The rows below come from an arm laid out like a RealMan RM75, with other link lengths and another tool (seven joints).
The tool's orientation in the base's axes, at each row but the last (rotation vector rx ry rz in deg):
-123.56 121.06 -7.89
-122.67 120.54 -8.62
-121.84 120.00 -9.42
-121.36 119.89 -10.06
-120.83 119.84 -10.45
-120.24 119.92 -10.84
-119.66 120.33 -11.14
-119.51 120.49 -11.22
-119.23 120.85 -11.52
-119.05 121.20 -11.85
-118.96 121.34 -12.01
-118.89 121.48 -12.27
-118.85 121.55 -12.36
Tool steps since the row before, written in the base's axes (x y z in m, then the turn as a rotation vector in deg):
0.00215 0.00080 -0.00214 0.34 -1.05 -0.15
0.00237 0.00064 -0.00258 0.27 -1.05 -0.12
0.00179 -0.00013 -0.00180 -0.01 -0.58 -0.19
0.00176 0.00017 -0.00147 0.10 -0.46 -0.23
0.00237 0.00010 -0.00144 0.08 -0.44 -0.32
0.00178 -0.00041 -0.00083 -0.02 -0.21 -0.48
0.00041 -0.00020 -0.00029 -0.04 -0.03 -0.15
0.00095 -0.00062 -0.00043 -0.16 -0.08 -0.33
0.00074 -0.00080 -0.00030 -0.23 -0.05 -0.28
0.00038 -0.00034 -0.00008 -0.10 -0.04 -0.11
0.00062 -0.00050 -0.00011 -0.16 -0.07 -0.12
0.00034 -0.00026 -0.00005 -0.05 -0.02 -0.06
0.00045 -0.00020 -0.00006 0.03 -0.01 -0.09
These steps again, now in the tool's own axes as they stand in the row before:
-0.00071 -0.00182 0.00245 1.06 -0.29 0.18
-0.00053 -0.00192 0.00295 1.06 -0.23 0.13
0.00021 -0.00143 0.00209 0.58 0.05 0.17
-0.00010 -0.00144 0.00179 0.47 -0.05 0.23
-0.00003 -0.00203 0.00189 0.45 -0.01 0.32
0.00045 -0.00157 0.00117 0.22 0.12 0.46
0.00021 -0.00034 0.00036 0.03 0.07 0.14
0.00063 -0.00084 0.00061 0.09 0.23 0.29
0.00080 -0.00067 0.00043 0.06 0.28 0.22
0.00034 -0.00036 0.00015 0.04 0.12 0.08
0.00049 -0.00059 0.00023 0.08 0.18 0.08
0.00025 -0.00033 0.00012 0.02 0.06 0.05
0.00019 -0.00043 0.00015 0.01 -0.01 0.09

